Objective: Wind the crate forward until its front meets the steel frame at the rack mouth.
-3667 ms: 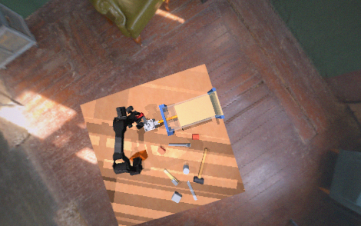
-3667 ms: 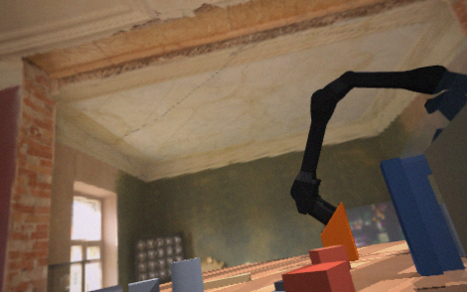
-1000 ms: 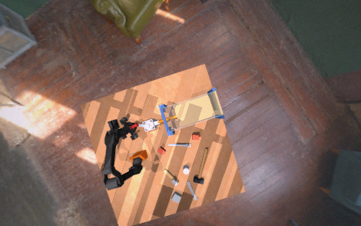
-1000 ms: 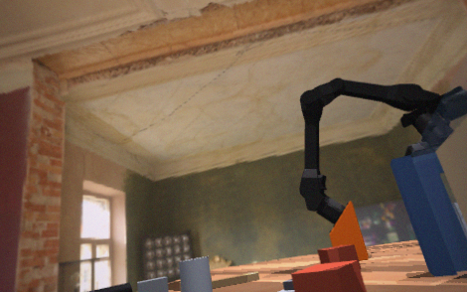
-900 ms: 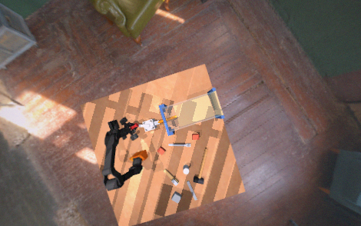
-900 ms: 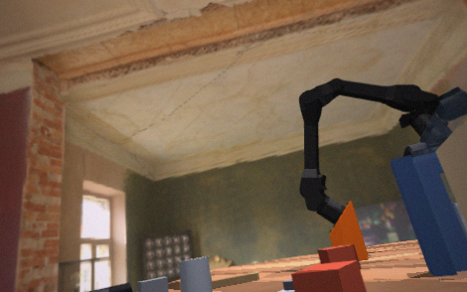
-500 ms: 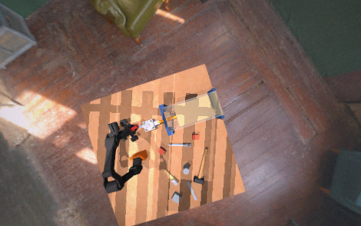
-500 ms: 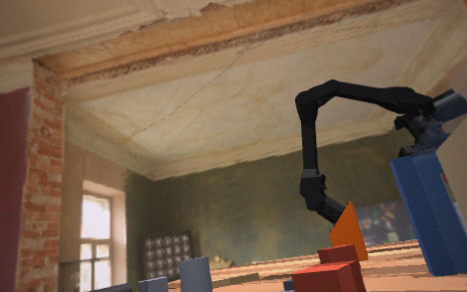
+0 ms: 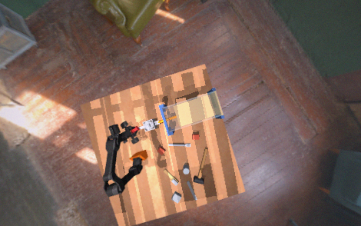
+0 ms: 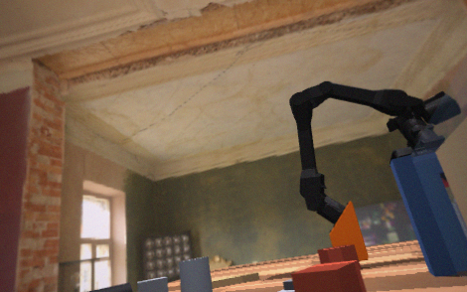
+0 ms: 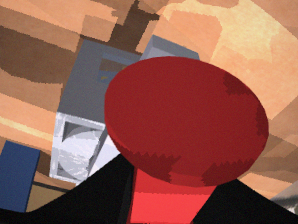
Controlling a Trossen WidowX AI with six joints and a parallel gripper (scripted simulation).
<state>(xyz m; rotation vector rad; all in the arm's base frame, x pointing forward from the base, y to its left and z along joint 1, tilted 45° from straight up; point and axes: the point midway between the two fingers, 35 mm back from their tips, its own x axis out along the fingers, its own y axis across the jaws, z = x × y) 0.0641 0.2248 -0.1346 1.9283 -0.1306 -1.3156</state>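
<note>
Right now my gripper tip is 2 cm short of the winch handle and 3 cm above it. The rest, counted from my gripper tip: grey hand winch (7 cm ahead, 1 cm to the right, 10 cm below); then red knob (2 cm behind, 1 cm to the right); then clear-panelled guard cubby (49 cm ahead, 2 cm to the left, 2 cm below).
</note>
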